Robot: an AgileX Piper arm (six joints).
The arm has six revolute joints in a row. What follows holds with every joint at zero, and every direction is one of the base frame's. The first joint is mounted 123 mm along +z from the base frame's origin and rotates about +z. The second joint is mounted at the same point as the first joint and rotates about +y. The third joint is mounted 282.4 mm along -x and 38.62 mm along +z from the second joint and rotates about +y. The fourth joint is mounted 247.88 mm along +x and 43.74 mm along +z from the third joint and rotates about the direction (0.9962, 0, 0.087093). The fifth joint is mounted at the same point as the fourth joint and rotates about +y. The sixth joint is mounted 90.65 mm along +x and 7.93 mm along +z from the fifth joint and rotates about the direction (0.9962, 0, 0.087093). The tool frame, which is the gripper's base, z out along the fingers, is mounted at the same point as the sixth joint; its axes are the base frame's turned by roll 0, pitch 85.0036 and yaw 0 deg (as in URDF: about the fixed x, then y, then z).
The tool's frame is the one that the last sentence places.
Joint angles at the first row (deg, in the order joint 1, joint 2, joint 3, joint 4, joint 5, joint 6):
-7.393 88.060 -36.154 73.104 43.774 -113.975
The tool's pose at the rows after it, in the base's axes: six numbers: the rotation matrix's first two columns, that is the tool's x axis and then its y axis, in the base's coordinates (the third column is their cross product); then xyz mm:
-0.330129 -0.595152 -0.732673 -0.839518 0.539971 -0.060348 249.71 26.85 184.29
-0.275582 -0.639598 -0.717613 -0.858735 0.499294 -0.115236 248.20 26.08 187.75
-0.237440 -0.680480 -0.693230 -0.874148 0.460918 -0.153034 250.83 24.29 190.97
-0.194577 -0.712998 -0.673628 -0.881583 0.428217 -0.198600 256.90 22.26 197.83
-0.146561 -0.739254 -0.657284 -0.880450 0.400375 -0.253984 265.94 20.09 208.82
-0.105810 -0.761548 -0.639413 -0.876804 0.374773 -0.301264 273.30 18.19 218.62
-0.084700 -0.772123 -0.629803 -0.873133 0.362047 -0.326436 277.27 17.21 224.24
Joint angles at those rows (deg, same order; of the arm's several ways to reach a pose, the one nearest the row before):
-7.393 86.047 -36.154 70.222 43.332 -119.650
-7.393 85.074 -36.355 68.342 43.115 -121.584
-7.393 85.008 -37.673 65.141 43.053 -121.586
-7.394 85.007 -39.804 62.570 43.055 -121.585
-7.392 85.009 -42.755 60.530 43.112 -121.583
-7.393 85.007 -45.303 58.709 43.177 -121.583
-7.393 85.009 -46.707 57.835 43.219 -121.585

